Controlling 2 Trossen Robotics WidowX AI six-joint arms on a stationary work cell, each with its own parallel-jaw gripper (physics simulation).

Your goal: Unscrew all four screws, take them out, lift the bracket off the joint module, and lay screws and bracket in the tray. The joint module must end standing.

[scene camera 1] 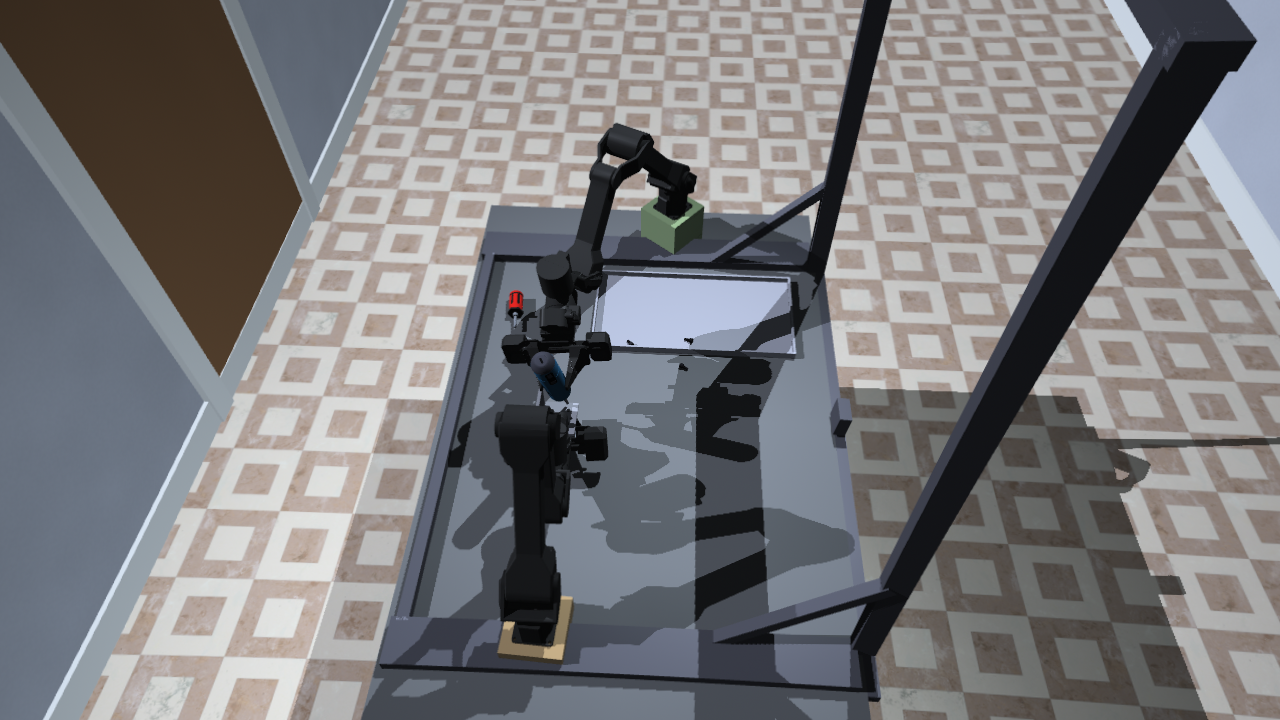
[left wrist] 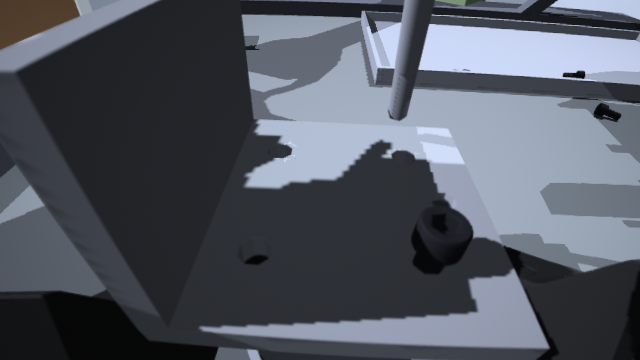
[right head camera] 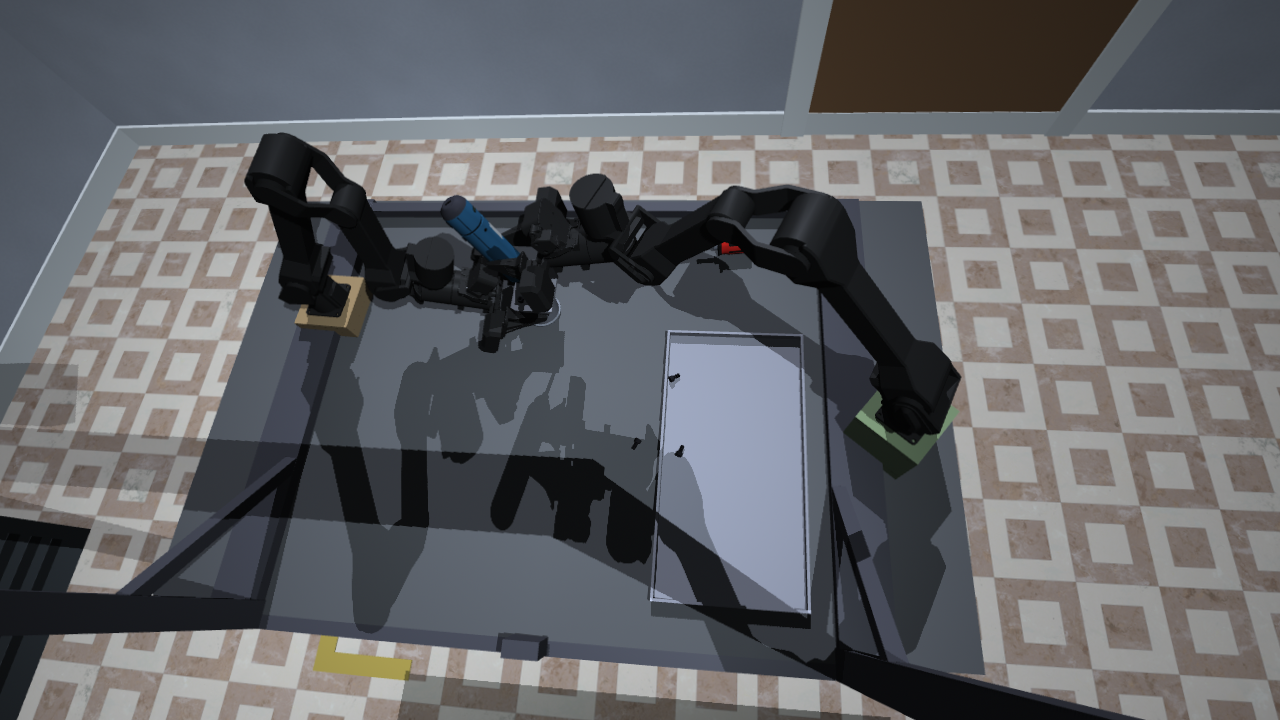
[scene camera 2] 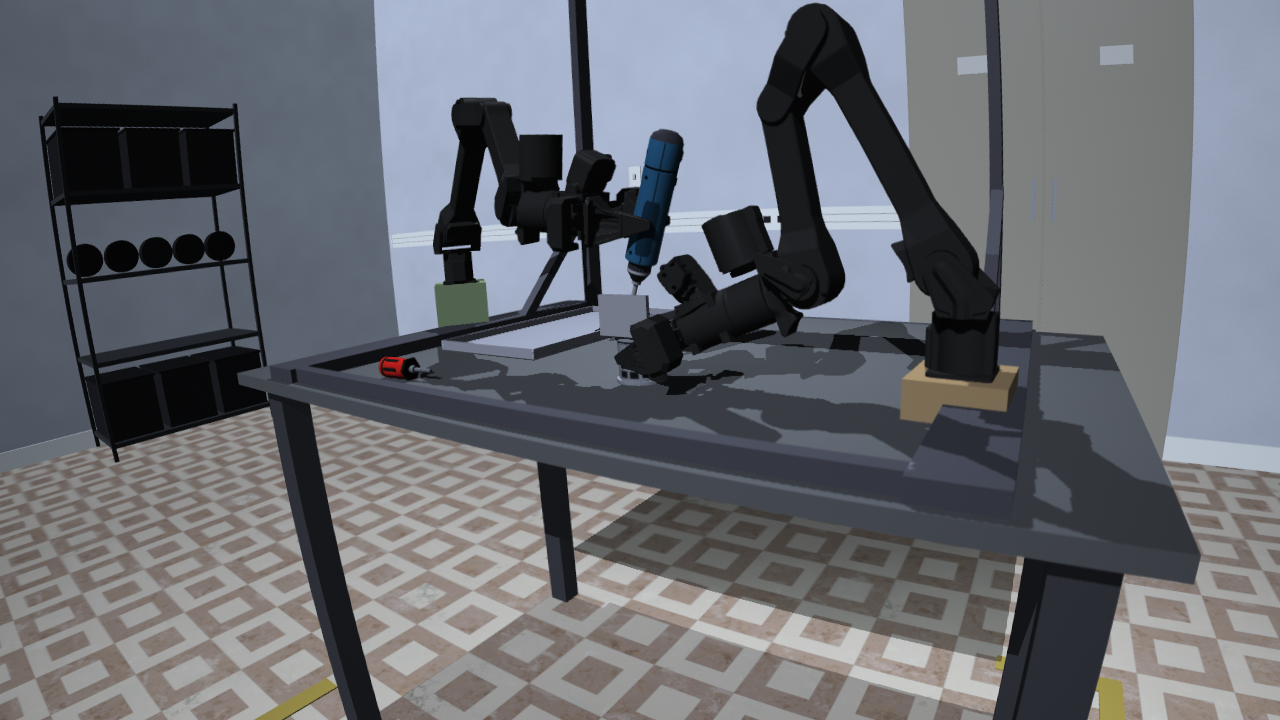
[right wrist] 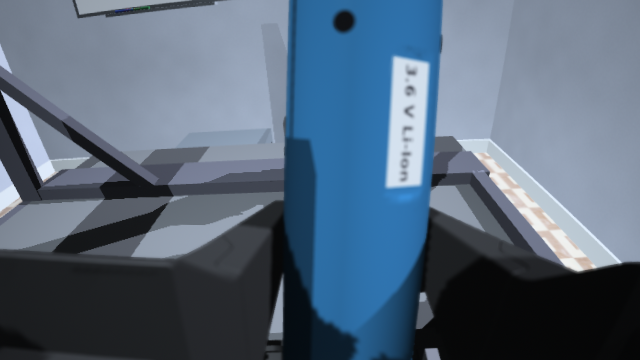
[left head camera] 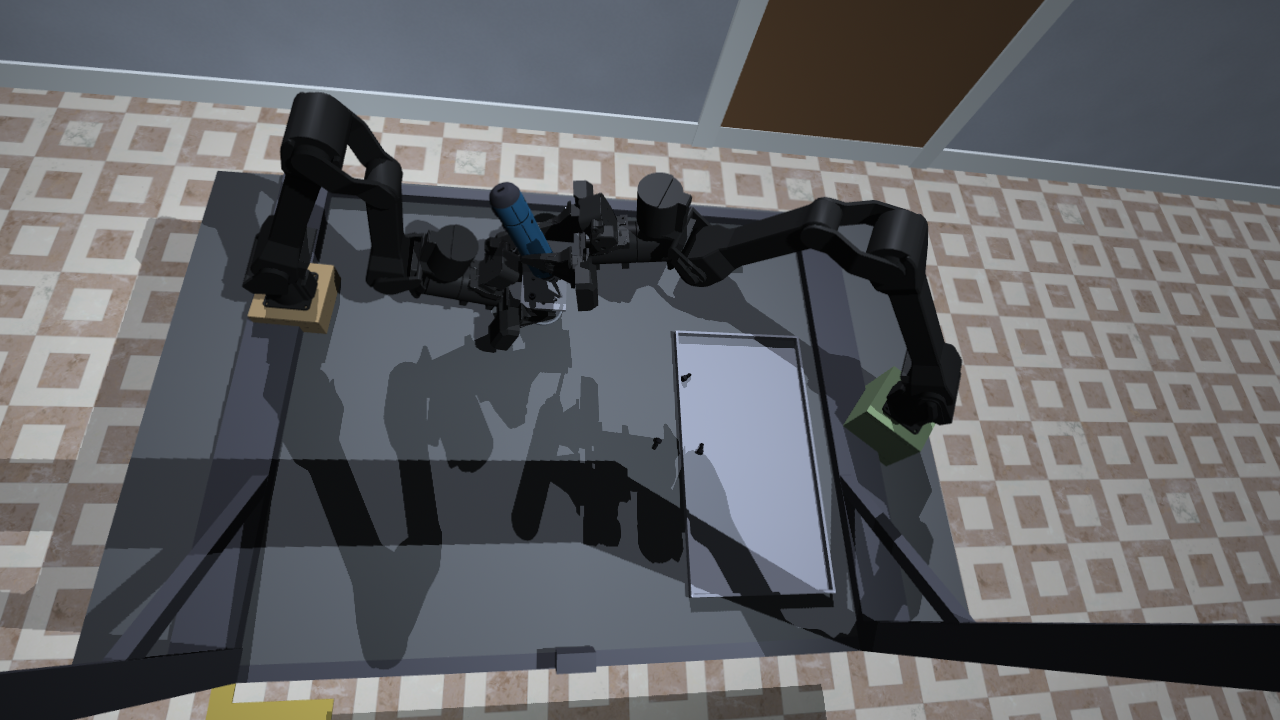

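Observation:
The grey L-shaped bracket sits on the joint module, which stands mostly hidden. Its plate shows three empty holes and one screw, raised and leaning at the near right hole. My left gripper is shut on the joint module below the bracket. My right gripper is shut on the blue electric screwdriver; its bit hangs above the plate's far edge. Two screws lie in the tray; another screw lies on the table beside it.
A red screwdriver lies near the table edge, beyond the right gripper in scene camera 1. Frame beams border the table. The arms stand on a tan block and a green block. The two grippers are close together.

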